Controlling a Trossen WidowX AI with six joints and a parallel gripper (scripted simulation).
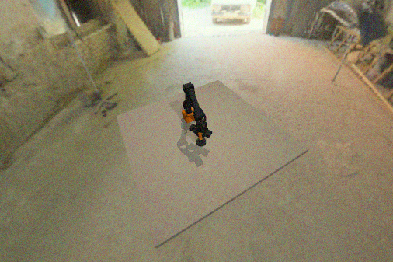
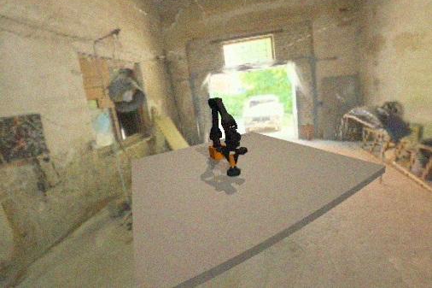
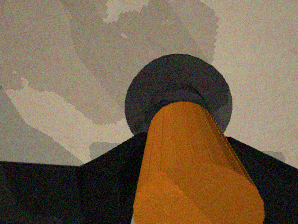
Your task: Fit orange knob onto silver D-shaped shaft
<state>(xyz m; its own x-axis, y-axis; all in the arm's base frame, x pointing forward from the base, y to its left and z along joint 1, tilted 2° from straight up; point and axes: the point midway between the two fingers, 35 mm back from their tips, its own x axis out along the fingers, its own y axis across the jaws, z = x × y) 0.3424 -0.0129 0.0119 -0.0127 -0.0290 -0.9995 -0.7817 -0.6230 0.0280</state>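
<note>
My gripper tip is 40 mm above the round black pedestal. Also, from my gripper tip: orange knob: 30 mm above.
</note>
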